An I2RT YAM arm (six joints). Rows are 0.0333 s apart.
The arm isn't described. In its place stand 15 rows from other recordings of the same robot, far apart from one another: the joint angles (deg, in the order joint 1, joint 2, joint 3, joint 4, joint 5, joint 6), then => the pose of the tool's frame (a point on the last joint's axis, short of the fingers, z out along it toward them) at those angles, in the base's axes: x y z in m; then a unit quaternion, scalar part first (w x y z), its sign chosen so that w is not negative.
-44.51 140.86 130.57 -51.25 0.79 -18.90 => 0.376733, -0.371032, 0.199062, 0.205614, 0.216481, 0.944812, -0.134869
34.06 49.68 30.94 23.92 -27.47 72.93 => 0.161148, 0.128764, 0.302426, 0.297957, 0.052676, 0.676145, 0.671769
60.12 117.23 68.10 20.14 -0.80 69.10 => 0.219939, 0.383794, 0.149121, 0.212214, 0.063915, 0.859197, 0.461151
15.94 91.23 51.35 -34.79 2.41 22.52 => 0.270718, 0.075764, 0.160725, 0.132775, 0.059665, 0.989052, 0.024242
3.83 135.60 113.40 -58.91 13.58 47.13 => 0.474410, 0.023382, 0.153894, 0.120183, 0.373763, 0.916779, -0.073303
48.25 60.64 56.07 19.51 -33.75 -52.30 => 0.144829, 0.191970, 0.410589, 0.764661, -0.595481, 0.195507, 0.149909
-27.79 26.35 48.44 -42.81 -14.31 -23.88 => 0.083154, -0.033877, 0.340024, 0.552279, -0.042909, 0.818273, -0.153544
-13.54 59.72 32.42 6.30 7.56 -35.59 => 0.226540, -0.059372, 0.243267, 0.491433, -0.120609, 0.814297, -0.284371
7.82 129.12 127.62 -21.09 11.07 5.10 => 0.529602, 0.065835, 0.330039, 0.557851, 0.033856, 0.829064, -0.017589
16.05 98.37 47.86 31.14 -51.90 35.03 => 0.329643, 0.123987, 0.191942, 0.315051, -0.128523, 0.765380, 0.546276
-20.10 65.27 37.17 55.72 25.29 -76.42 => 0.227692, -0.099518, 0.340048, 0.471114, -0.073376, 0.533882, -0.698311
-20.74 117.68 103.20 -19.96 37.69 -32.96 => 0.440362, -0.190024, 0.286340, 0.264466, 0.060570, 0.848585, -0.454194
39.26 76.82 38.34 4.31 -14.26 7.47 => 0.210246, 0.183165, 0.204128, 0.382950, -0.296023, 0.827371, 0.284916
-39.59 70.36 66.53 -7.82 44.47 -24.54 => 0.197634, -0.195801, 0.385571, 0.339784, 0.330950, 0.680091, -0.559013
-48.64 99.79 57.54 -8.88 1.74 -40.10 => 0.234003, -0.267434, 0.168022, 0.227813, 0.075244, 0.939917, -0.242888
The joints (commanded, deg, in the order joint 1, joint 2, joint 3, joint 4, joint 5, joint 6), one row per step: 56.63, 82.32, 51.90, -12.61, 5.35, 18.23; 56.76, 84.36, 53.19, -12.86, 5.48, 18.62; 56.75, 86.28, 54.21, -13.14, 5.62, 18.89; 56.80, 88.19, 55.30, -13.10, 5.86, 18.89; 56.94, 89.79, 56.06, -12.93, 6.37, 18.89; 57.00, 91.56, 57.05, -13.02, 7.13, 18.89; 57.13, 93.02, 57.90, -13.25, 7.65, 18.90; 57.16, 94.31, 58.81, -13.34, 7.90, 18.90; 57.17, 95.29, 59.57, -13.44, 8.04, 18.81; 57.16, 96.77, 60.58, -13.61, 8.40, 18.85
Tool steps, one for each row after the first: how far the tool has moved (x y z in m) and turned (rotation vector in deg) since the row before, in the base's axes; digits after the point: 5 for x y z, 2 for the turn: 0.00335, 0.00624, -0.00345, -0.70, 0.69, -0.23; 0.00341, 0.00495, -0.00465, -0.91, 0.71, -0.30; 0.00348, 0.00556, -0.00403, -0.75, 0.28, -0.12; 0.00243, 0.00462, -0.00421, -0.76, 0.06, -0.21; 0.00321, 0.00472, -0.00441, -1.03, 0.01, -0.46; 0.00210, 0.00406, -0.00382, -0.91, 0.14, -0.23; 0.00249, 0.00391, -0.00251, -0.50, 0.10, -0.14; 0.00201, 0.00307, -0.00167, -0.37, 0.04, -0.01; 0.00298, 0.00409, -0.00340, -0.67, 0.14, -0.27
